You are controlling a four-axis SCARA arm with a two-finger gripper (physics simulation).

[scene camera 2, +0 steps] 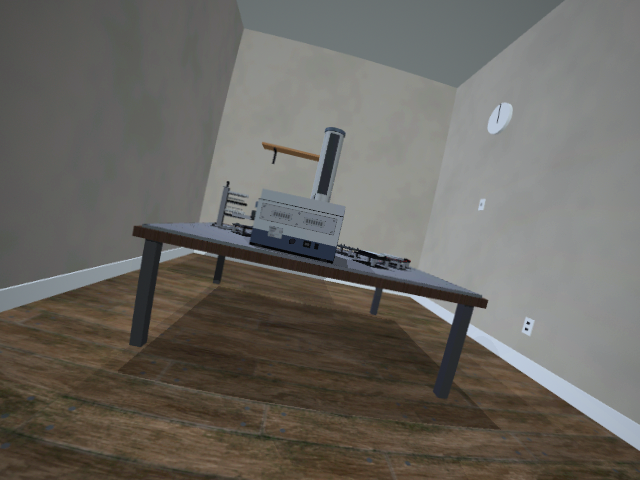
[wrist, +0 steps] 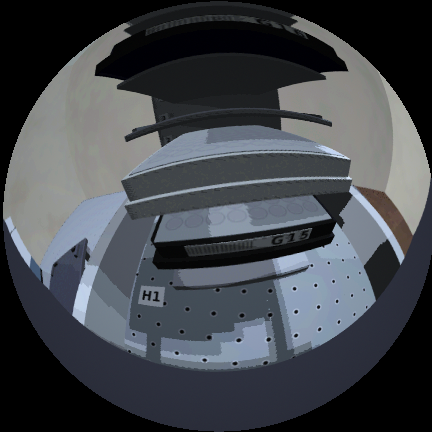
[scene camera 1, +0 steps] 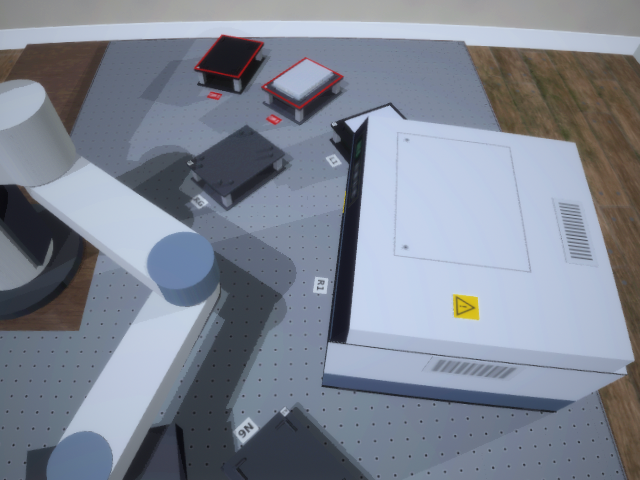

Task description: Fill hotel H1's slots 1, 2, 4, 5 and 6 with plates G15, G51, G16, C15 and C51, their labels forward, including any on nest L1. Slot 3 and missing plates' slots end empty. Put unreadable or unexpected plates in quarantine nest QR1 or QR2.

Observation:
In view: a white plate (scene camera 1: 300, 81).
The wrist view does not show the white plate: it is out of frame.

